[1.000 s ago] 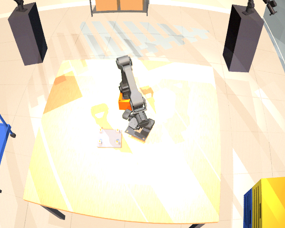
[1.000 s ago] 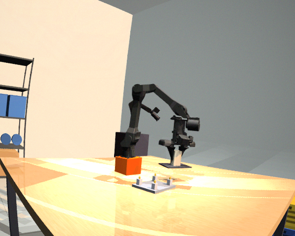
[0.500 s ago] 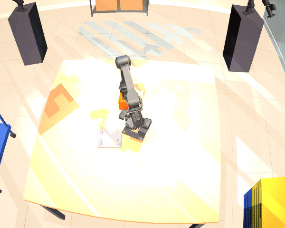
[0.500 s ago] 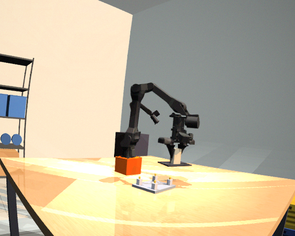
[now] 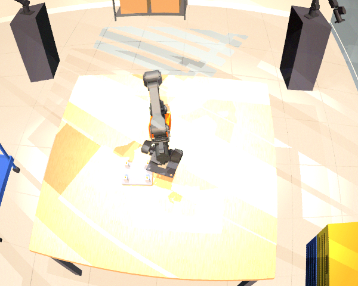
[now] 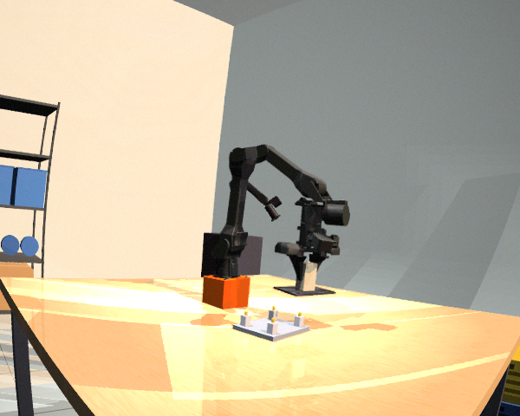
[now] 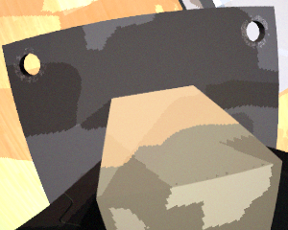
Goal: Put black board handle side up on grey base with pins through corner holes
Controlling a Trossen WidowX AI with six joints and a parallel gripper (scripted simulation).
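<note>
The grey base lies 14 cm to the right of my gripper tip and 12 cm below it. Also, from my gripper tip: black board (1 cm below).
</note>
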